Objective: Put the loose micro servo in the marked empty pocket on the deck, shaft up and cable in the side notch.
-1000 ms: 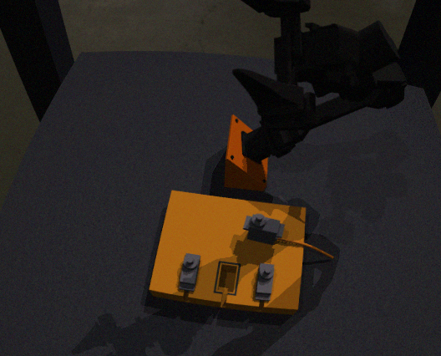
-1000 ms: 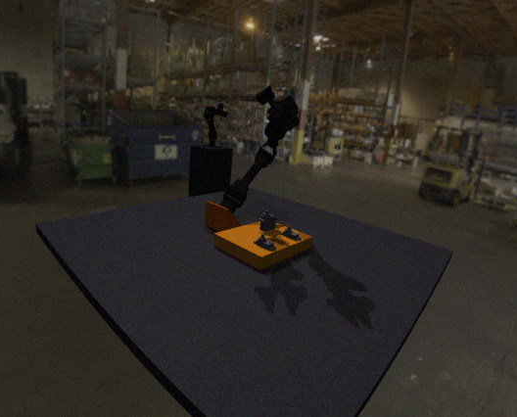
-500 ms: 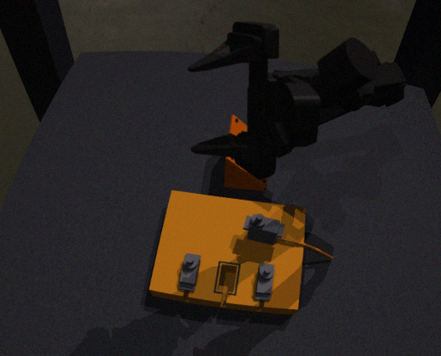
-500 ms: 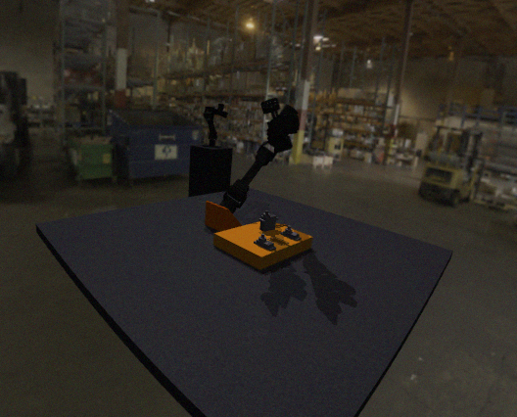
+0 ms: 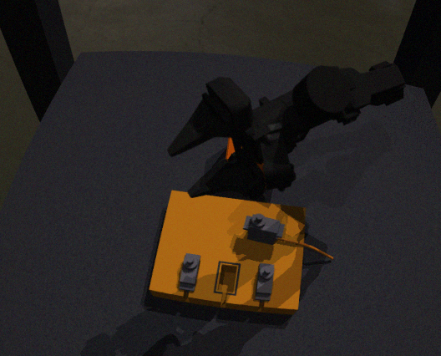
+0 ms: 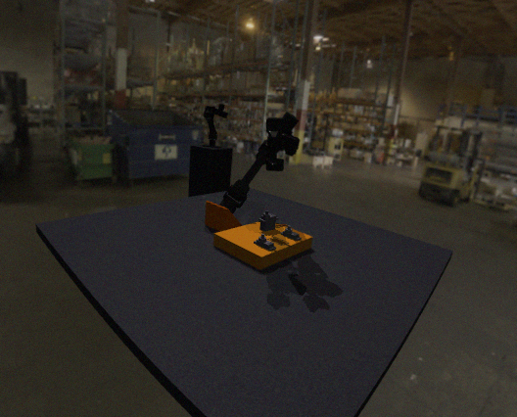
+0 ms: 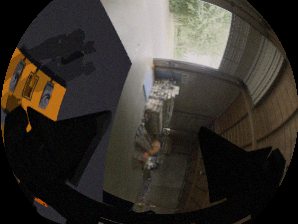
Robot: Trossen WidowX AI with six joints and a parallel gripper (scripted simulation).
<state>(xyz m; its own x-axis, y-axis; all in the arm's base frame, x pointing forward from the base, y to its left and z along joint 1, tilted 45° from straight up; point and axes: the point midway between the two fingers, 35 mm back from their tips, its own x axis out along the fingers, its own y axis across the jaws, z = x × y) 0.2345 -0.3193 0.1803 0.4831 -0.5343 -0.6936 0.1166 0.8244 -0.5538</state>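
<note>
The orange deck is 350 mm below my gripper tip, 90 mm to the left of it and 90 mm behind it.
</note>
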